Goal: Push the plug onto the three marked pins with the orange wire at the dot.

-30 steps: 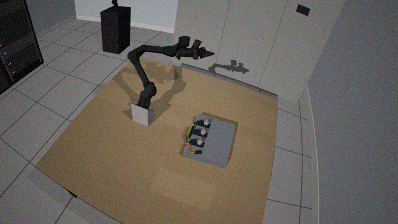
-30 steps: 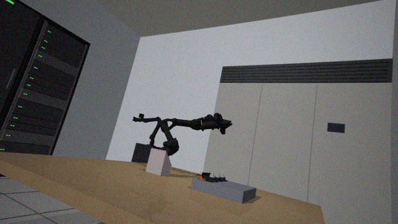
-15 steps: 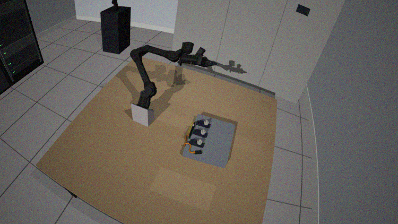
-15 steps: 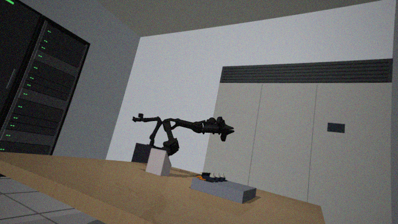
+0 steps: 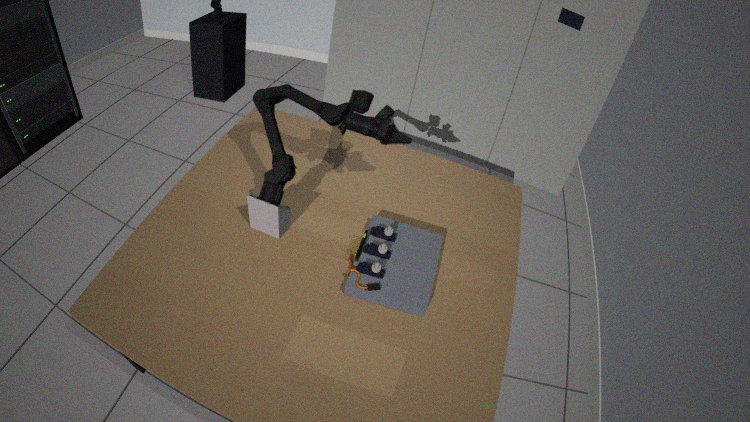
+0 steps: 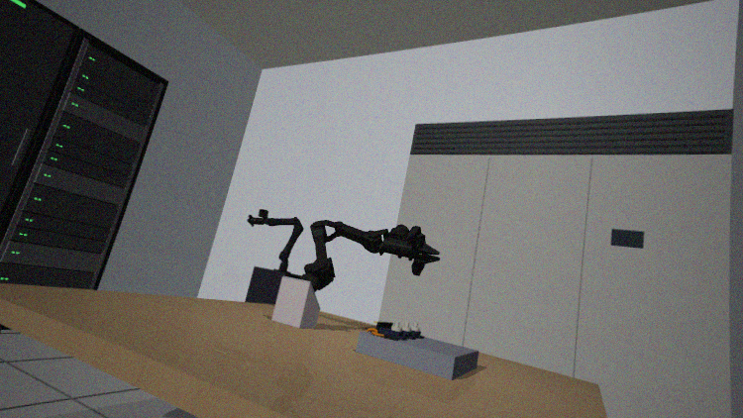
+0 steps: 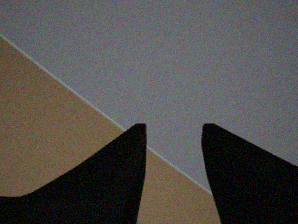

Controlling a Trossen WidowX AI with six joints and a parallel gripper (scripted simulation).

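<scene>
Right now the white band is 6 cm behind my gripper tip, 20 cm to the right of it and 24 cm below it. Round my gripper tip: grey printed holder 10 cm ahead, 23 cm to the right, 28 cm below.
</scene>
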